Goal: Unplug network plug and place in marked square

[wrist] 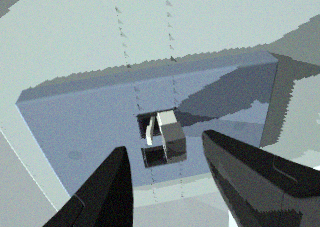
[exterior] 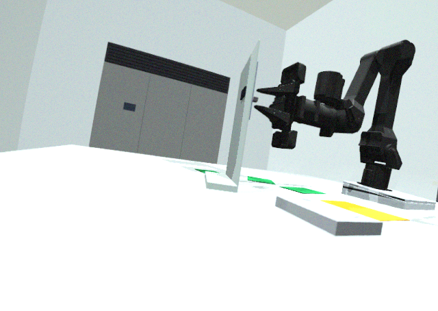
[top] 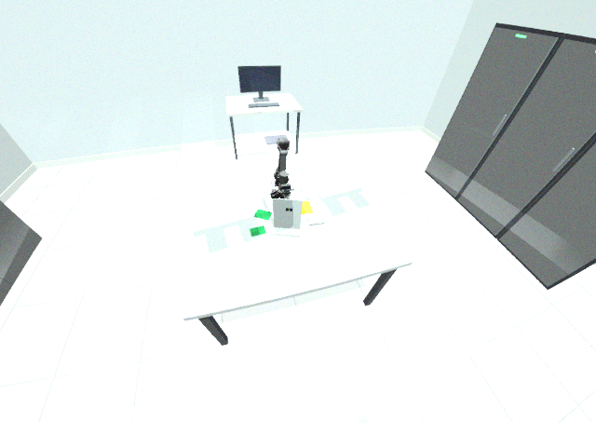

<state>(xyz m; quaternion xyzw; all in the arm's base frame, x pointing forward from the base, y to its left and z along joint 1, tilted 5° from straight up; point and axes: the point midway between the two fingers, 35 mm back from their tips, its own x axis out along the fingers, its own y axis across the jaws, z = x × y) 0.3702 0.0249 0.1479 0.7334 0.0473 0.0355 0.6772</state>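
Right now my gripper tip is 10 mm short of the network plug. Round my gripper tip: flat grey slab 40 mm behind, 190 mm to the left, 180 mm below; upright grey panel 30 mm ahead, 70 mm below; orange marked square 160 mm behind, 120 mm to the left, 190 mm below.
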